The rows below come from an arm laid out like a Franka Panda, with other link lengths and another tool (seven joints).
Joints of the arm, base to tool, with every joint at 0 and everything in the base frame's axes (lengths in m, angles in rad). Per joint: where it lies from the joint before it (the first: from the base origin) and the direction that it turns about. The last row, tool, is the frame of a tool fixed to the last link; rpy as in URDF.
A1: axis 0 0 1 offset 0.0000 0.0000 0.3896
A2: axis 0 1 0 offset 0.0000 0.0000 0.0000
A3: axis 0 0 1 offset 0.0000 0.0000 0.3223
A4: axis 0 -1 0 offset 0.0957 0.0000 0.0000
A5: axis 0 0 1 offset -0.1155 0.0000 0.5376
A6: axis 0 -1 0 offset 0.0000 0.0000 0.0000
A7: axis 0 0 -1 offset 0.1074 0.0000 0.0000
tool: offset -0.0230 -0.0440 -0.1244 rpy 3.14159 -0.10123 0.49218
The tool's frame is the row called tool.
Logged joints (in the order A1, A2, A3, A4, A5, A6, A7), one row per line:
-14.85 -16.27 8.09 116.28 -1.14 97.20 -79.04
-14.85 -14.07 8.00 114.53 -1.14 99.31 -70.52
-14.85 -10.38 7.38 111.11 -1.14 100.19 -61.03
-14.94 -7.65 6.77 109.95 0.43 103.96 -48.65
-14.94 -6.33 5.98 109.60 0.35 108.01 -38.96
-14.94 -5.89 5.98 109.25 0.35 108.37 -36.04
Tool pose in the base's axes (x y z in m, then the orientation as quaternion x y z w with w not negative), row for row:
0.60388 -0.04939 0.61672 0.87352 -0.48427 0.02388 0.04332
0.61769 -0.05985 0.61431 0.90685 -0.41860 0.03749 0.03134
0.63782 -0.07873 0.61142 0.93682 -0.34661 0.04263 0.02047
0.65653 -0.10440 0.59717 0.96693 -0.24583 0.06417 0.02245
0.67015 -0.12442 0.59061 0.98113 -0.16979 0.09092 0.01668
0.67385 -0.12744 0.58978 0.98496 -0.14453 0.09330 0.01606
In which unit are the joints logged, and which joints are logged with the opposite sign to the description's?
The joints are logged in degrees. Opposite sign: A4, A5, A7.
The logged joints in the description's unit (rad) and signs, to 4 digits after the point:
-0.2592 -0.2840 0.1412 -2.0295 0.0199 1.6965 1.3795
-0.2592 -0.2456 0.1396 -1.9989 0.0199 1.7333 1.2308
-0.2592 -0.1812 0.1288 -1.9392 0.0199 1.7486 1.0652
-0.2608 -0.1335 0.1182 -1.9190 -0.0075 1.8144 0.8491
-0.2608 -0.1105 0.1044 -1.9129 -0.0061 1.8851 0.6800
-0.2608 -0.1028 0.1044 -1.9068 -0.0061 1.8914 0.6290

